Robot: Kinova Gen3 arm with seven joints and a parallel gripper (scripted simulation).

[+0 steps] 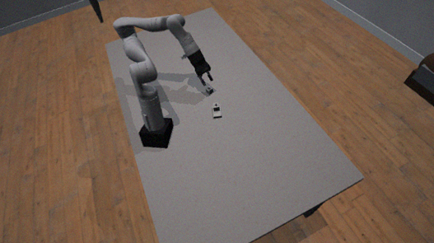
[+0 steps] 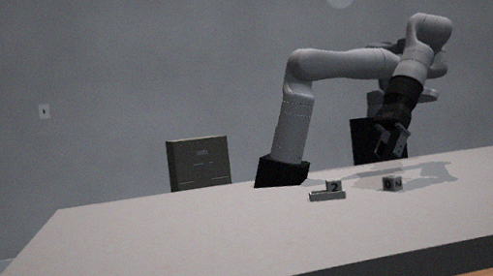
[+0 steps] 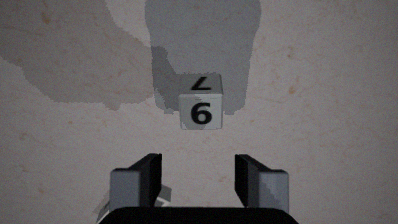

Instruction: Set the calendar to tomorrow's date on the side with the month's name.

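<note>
Now: hand 80 mm above the digit cube. From my hand the other things lie so: calendar tray: 50 mm behind, 150 mm to the right, 90 mm below.
</note>
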